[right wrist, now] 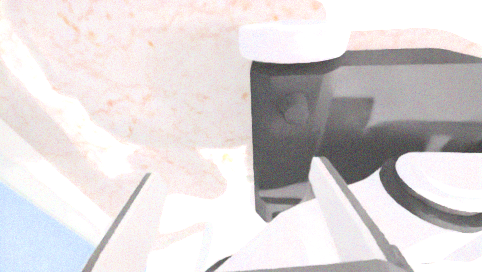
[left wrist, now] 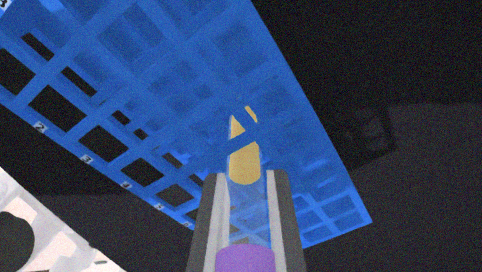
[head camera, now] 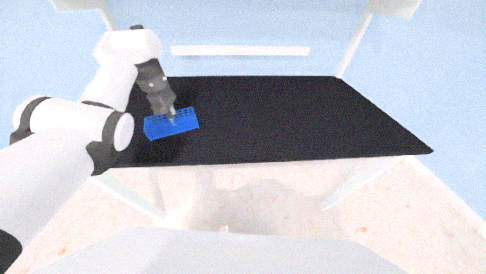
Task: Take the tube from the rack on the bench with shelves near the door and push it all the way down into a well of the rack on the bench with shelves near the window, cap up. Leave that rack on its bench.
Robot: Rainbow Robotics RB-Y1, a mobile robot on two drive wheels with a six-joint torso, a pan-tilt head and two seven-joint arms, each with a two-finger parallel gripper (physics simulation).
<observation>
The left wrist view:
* my left gripper: 247, 184
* flat blue rack: 177, 77
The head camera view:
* my left gripper: 172, 116
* flat blue rack: 166, 128
</observation>
